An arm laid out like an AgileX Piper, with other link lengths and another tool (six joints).
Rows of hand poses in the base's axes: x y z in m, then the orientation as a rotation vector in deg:
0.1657 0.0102 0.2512 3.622 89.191 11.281
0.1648 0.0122 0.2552 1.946 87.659 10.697
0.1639 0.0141 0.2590 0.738 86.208 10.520
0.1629 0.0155 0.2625 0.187 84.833 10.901
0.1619 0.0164 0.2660 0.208 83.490 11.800
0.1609 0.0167 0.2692 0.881 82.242 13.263
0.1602 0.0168 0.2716 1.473 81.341 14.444
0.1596 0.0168 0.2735 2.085 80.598 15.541
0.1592 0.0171 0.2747 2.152 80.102 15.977
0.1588 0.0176 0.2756 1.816 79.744 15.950
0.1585 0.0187 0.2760 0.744 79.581 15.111
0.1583 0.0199 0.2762 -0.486 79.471 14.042
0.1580 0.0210 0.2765 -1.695 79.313 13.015
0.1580 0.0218 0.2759 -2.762 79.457 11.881
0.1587 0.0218 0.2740 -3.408 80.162 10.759
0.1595 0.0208 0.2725 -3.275 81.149 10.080
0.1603 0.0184 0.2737 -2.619 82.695 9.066
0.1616 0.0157 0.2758 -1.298 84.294 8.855
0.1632 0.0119 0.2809 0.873 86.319 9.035
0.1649 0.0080 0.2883 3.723 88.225 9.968
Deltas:
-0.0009 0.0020 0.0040 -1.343 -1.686 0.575
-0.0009 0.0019 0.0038 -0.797 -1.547 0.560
-0.0010 0.0014 0.0035 -0.027 -1.397 0.532
-0.0010 0.0009 0.0035 0.671 -1.296 0.536
-0.0010 0.0003 0.0032 1.451 -1.113 0.535
-0.0007 0.0001 0.0024 1.199 -0.780 0.412
-0.0006 0.0000 0.0019 1.151 -0.617 0.354
-0.0004 0.0003 0.0012 0.358 -0.463 0.231
-0.0004 0.0005 0.0009 -0.210 -0.397 0.152
-0.0003 0.0011 0.0004 -1.223 -0.329 0.022
-0.0002 0.0012 0.0002 -1.476 -0.298 -0.043
-0.0003 0.0011 0.0003 -1.433 -0.332 -0.027
0.0000 0.0008 -0.0006 -1.428 -0.017 -0.174
0.0007 0.0000 -0.0019 -1.179 0.582 -0.398
0.0008 -0.0010 -0.0015 -0.397 0.947 -0.541
0.0008 -0.0024 0.0012 -0.280 1.519 -1.074
0.0013 -0.0027 0.0021 0.652 1.659 -0.915
0.0016 -0.0038 0.0051 1.425 2.162 -1.149
0.0017 -0.0039 0.0074 2.329 2.137 -1.060

